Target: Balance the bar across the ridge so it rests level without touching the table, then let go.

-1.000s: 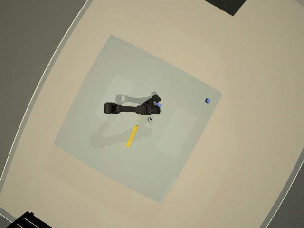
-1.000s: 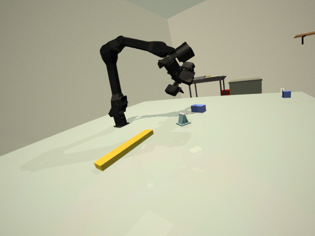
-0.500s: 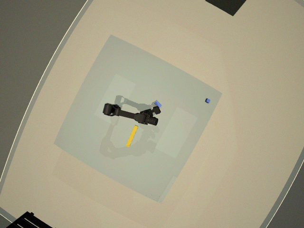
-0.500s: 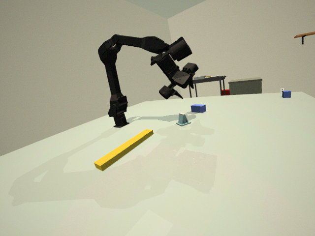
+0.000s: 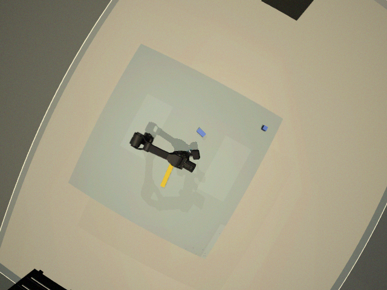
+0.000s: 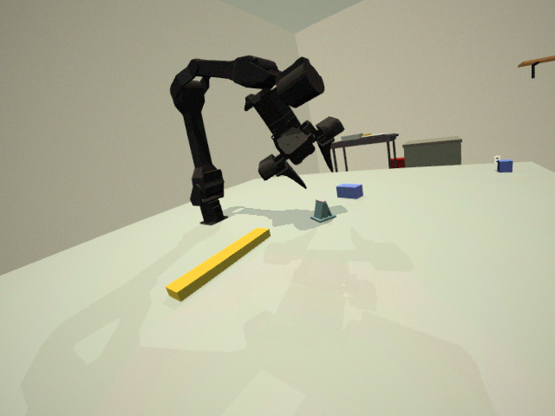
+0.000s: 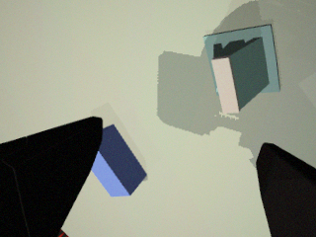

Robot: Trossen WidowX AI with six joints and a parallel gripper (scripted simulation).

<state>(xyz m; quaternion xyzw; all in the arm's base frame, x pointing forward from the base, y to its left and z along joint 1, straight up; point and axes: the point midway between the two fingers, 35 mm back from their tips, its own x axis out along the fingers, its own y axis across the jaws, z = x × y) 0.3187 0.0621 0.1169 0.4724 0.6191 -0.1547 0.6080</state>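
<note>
The yellow bar is 230 mm to the right of my gripper tip, 80 mm below it and 70 mm behind it. Round my gripper tip: small blue cube: 420 mm to the left, 410 mm ahead, 70 mm below.
</note>
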